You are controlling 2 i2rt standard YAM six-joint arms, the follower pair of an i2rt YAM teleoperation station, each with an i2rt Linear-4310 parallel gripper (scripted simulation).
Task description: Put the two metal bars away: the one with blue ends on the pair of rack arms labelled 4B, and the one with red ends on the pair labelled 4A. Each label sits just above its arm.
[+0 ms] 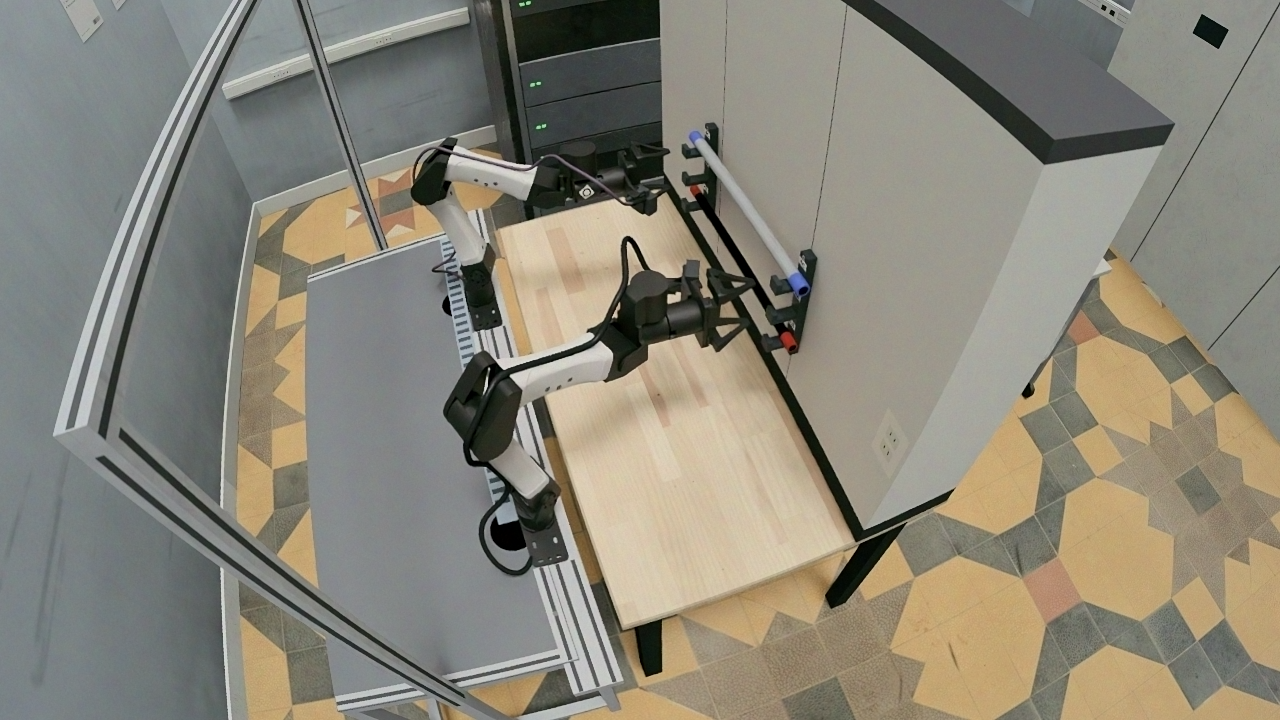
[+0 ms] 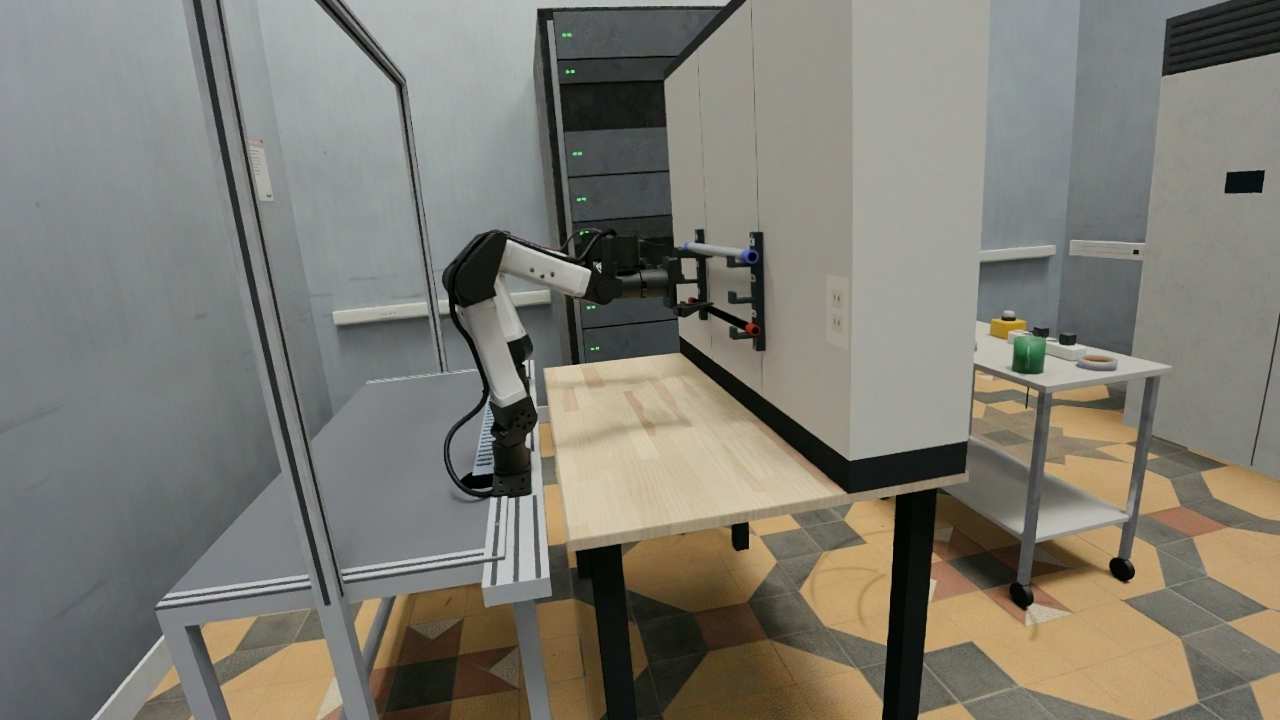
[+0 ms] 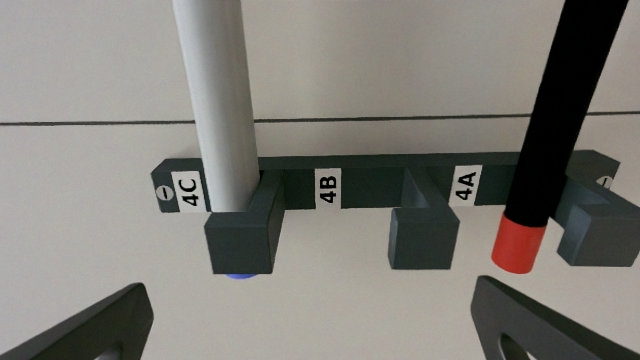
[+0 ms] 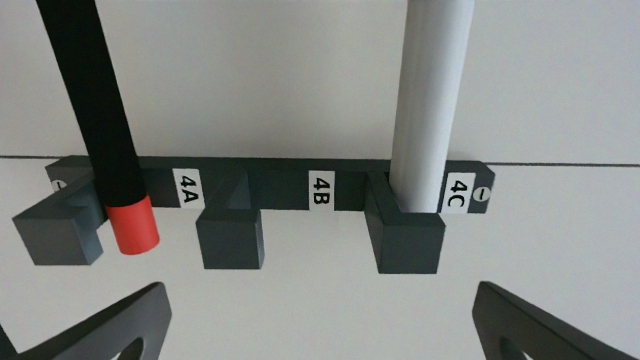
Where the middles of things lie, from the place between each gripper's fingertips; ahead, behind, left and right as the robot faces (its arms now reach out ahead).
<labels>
Now: left hand 8 cm short of the blue-ended bar [image 1: 798,283], 19 cm to the left of it and 4 cm below it. Round my left hand: red-ended bar [image 1: 758,290] 9 cm ahead, 19 cm to the right, 11 cm below.
Now: right hand [image 1: 751,302] 200 mm to the right of the blue-ended bar, 80 mm short of it and 40 mm below it. Round my right hand: red-ended bar 200 mm to the left, 110 mm below, 80 mm ahead.
</labels>
